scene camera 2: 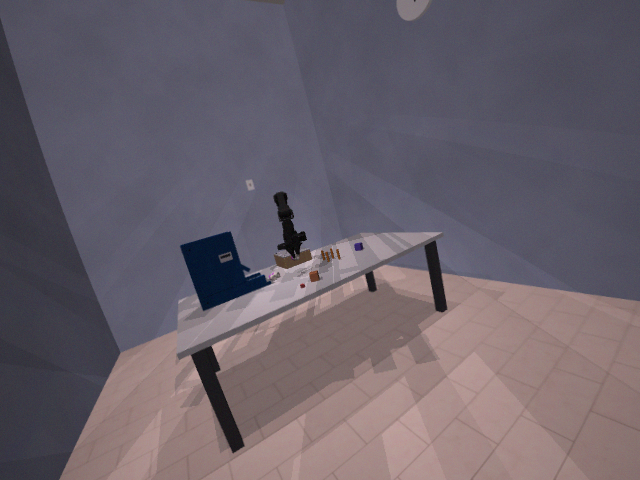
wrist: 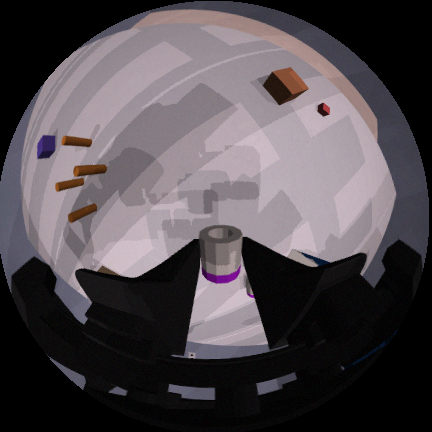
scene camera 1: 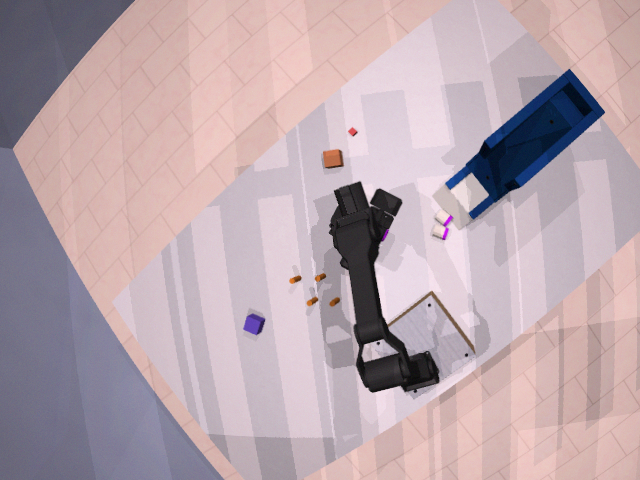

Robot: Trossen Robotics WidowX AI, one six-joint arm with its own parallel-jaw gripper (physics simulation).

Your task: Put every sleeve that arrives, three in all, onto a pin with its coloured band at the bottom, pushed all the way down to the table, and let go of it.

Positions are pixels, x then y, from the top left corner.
Labels:
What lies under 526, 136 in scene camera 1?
A blue chute.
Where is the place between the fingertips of my gripper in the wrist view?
At 220, 243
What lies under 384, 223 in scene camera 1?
My gripper.

